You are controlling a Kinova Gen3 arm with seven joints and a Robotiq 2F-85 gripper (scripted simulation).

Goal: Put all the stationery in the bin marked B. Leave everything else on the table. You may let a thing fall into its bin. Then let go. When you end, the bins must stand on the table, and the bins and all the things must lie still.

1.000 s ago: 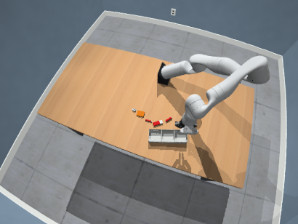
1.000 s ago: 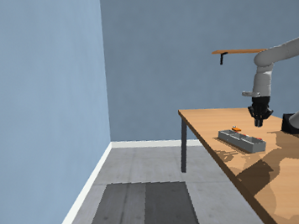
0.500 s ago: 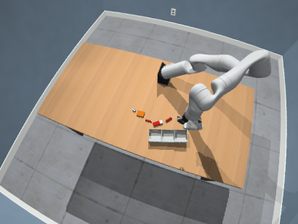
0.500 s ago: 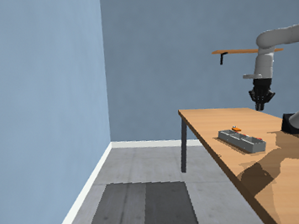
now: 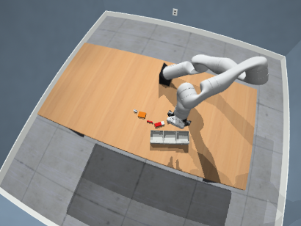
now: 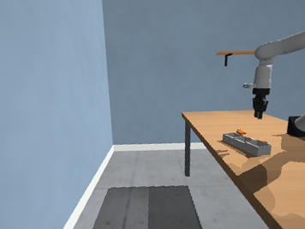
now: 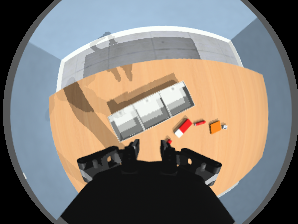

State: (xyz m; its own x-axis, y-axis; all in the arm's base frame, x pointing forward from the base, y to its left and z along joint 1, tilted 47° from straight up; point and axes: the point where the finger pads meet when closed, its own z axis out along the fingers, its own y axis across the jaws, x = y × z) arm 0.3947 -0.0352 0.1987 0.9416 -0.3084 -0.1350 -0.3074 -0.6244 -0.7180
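My gripper is now 3 cm past the red-and-white item, 10 cm to the left of it and 17 cm above it. Round my hand: small pale piece 10 cm behind, 29 cm to the right, 17 cm below; orange block 8 cm behind, 24 cm to the right, 17 cm below; grey bin row 5 cm ahead, 2 cm to the right, 16 cm below.
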